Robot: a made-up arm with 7 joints.
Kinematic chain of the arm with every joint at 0, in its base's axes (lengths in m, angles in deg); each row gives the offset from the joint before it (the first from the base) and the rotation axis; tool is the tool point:
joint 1: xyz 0 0 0 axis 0 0.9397 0.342
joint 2: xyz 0 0 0 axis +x
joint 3: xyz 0 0 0 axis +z
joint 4: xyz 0.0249 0 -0.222 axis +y
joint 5: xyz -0.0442 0 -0.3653 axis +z
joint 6: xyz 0 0 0 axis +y
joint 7: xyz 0 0 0 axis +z
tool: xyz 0 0 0
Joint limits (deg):
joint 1: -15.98..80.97
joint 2: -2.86..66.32
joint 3: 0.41..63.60
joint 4: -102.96..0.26
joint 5: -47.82..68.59
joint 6: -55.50..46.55
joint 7: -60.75..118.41
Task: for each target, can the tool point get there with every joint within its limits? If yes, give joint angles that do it. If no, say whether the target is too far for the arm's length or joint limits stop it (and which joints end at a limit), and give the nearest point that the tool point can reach.
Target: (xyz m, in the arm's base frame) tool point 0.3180 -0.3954 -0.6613
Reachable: no: too far | nearest point 0.2648 -0.0465 -0.5248 | short by 0.378 m
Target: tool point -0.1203 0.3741 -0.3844
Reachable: yes | joints 47.95 31.82 24.70 -57.97 4.55 27.21 79.93
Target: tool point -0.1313 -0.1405 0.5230
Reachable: no: joint limits stop it (at a limit: joint 1, joint 2, joint 3, joint 4) | nearest point 0.1322 0.2936 0.2874 | short by 0.560 m
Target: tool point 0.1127 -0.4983 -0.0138
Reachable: no: joint limits stop it (at a limit: joint 1, joint 2, joint 3, joint 4) | nearest point 0.4225 -0.0454 -0.0758 | short by 0.552 m
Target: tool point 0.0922 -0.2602 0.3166
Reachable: no: joint limits stop it (at a limit: joint 1, joint 2, joint 4) | nearest point 0.2794 0.2378 0.2273 | short by 0.539 m
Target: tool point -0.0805 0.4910 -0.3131
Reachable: yes | joints 22.93 47.71 43.69 -26.19 5.55 0.01 76.15
